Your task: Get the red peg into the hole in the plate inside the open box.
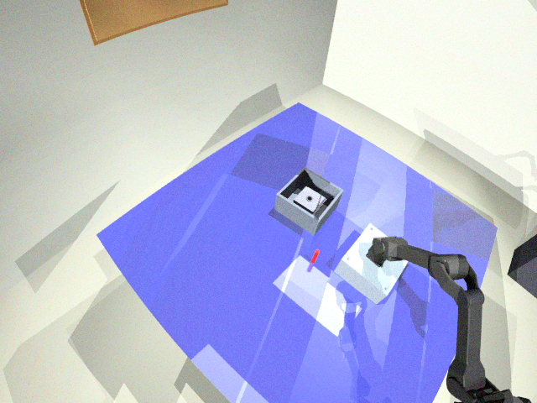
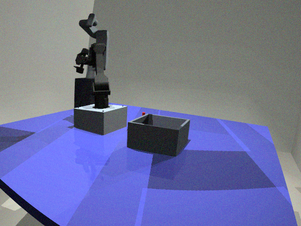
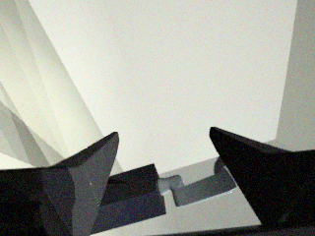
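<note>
Right now the red peg is 740 mm ahead of my gripper tip, 180 mm to the right of it and 310 mm below it. From my gripper tip the other things lie so: pale plate (910 mm ahead, 350 mm to the right, 300 mm below); then grey box (910 mm ahead, 350 mm to the right, 320 mm below).
</note>
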